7 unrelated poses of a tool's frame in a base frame.
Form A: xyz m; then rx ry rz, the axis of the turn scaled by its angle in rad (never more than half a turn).
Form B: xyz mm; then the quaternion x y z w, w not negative. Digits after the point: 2 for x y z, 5 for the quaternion.
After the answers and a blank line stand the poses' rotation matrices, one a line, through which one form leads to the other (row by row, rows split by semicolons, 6 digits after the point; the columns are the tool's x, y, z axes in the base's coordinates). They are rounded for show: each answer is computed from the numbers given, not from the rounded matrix.
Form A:
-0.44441, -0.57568, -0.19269, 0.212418, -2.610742, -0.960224
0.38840, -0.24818, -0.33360, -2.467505, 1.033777, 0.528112
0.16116, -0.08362, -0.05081, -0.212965, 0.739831, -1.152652
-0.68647, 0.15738, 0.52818, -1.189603, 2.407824, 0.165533
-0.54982, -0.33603, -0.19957, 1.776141, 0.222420, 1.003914
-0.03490, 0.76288, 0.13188, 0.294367, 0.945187, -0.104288
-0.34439, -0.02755, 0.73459, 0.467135, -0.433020, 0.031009
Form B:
-444.41, -575.68, -192.69, 0.07497, -0.92137, -0.33888, 0.17498
388.40, -248.18, -333.60, -0.88549, 0.37098, 0.18952, 0.20585
161.16, -83.62, -50.81, -0.09816, 0.34101, -0.53128, 0.76930
-686.47, 157.38, 528.18, -0.43092, 0.87221, 0.05996, 0.22351
-549.82, -336.03, -199.57, 0.74022, 0.09269, 0.41839, 0.51811
-34.90, 762.88, 131.88, 0.14118, 0.45332, -0.05002, 0.87867
-344.39, -27.55, 734.59, 0.22963, -0.21286, 0.01524, 0.94959

-0.927526 -0.019550 -0.373248; -0.256735 0.759084 0.598230; 0.271631 0.650699 -0.709089
0.652914 -0.735017 -0.182900; -0.578971 -0.640003 0.505162; -0.488360 -0.223934 -0.843421
0.202906 0.750483 0.628970; -0.884376 0.416204 -0.211312; -0.420366 -0.513370 0.748160
-0.528695 -0.778515 0.338224; -0.724905 0.621421 0.297234; -0.441581 -0.088034 -0.892892
0.632720 -0.296312 0.715447; 0.570770 -0.445940 -0.689463; 0.523343 0.844593 -0.113029
0.583996 0.215899 0.782519; 0.040103 0.955132 -0.293453; -0.810765 0.202756 0.549135
0.908917 -0.126707 -0.397260; -0.068808 0.894076 -0.442599; 0.411261 0.429621 0.803922

